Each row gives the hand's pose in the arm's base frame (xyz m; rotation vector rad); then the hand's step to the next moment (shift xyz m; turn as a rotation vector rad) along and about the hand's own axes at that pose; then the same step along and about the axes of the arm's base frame.
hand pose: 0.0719 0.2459 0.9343 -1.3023 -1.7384 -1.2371
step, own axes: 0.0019 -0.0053 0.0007 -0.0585 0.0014 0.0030
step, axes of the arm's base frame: -0.0056 0.0010 -0.0002 0.0197 -0.0179 -0.0522
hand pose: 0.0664 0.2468 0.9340 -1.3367 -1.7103 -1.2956
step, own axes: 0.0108 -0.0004 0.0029 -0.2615 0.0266 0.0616
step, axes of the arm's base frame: -0.0034 0.0065 0.0084 0.1124 -0.0349 -0.2430
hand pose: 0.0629 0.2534 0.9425 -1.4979 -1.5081 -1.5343
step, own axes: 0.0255 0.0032 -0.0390 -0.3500 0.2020 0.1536
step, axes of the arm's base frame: -0.0169 -0.0282 0.0332 0.3251 -0.0233 -0.2840
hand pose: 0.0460 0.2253 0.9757 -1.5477 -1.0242 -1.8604
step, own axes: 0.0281 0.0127 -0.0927 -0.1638 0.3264 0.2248
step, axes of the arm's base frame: -0.0509 -0.0798 0.0240 0.4224 -0.0237 -0.0701
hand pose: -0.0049 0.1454 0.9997 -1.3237 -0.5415 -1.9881
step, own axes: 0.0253 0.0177 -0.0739 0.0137 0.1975 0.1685
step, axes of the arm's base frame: -0.0404 -0.0688 -0.0066 0.2477 -0.0275 0.0740
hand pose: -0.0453 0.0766 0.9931 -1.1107 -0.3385 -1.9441
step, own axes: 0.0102 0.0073 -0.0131 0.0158 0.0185 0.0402
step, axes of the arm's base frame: -0.0043 -0.0176 -0.0005 0.0337 0.0039 0.0325
